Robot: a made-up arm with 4 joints.
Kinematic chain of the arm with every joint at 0, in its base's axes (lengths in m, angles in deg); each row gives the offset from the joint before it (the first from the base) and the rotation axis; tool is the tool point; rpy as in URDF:
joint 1: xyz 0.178 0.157 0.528 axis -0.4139 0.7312 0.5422
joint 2: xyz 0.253 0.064 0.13 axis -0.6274 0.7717 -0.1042
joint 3: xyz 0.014 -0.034 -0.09 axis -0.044 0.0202 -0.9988
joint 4: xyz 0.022 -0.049 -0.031 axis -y
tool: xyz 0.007 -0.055 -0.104 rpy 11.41 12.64 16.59
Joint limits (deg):
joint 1: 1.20..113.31
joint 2: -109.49..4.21
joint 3: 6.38..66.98
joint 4: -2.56..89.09
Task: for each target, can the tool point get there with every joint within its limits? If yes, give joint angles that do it. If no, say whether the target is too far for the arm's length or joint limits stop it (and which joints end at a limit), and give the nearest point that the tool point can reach.
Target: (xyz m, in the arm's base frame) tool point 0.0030 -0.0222 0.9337
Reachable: no: joint limits stop it (at a limit: joint 1, joint 2, joint 3, joint 4) | nearest point 0.3923 0.0278 0.5578 | short by 0.543 m
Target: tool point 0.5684 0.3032 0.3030
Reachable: yes | joints 32.29 -57.15 18.47 32.27
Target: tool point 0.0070 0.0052 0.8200
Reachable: no: joint limits stop it (at a limit: joint 1, joint 2, joint 3, joint 4) | nearest point 0.3923 0.0278 0.5578 | short by 0.467 m
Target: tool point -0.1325 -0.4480 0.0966
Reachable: no: too far | nearest point 0.0626 0.0799 0.2129 | short by 0.575 m
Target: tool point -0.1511 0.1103 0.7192
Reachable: no: joint limits stop it (at a limit: joint 1, joint 3, joint 4) | nearest point 0.1577 0.0755 0.3523 | short by 0.481 m
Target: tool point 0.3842 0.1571 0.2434
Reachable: yes | joints 65.83 -7.35 27.70 51.15
